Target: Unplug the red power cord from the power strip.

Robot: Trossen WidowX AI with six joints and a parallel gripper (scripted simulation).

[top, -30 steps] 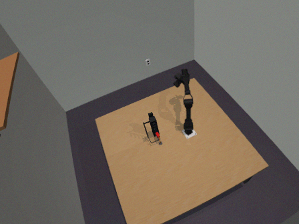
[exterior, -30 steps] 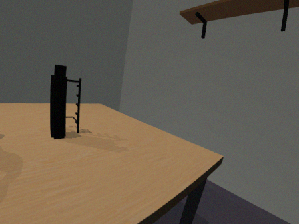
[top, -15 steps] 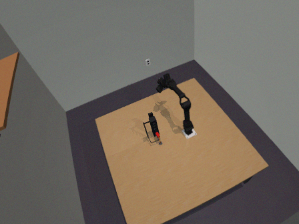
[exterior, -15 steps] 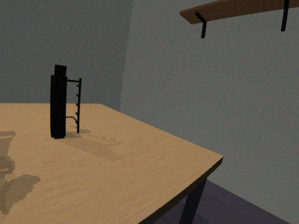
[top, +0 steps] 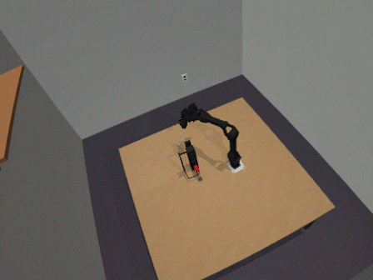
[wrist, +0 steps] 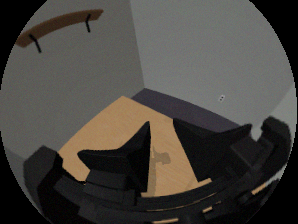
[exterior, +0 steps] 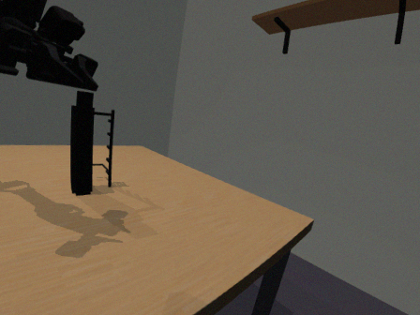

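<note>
Now: the red plug 330 mm to the left of my gripper tip, 190 mm below it and 100 mm ahead of it. The rest, counted from my gripper tip: grey piece: 390 mm to the left, 290 mm below, 110 mm ahead.
</note>
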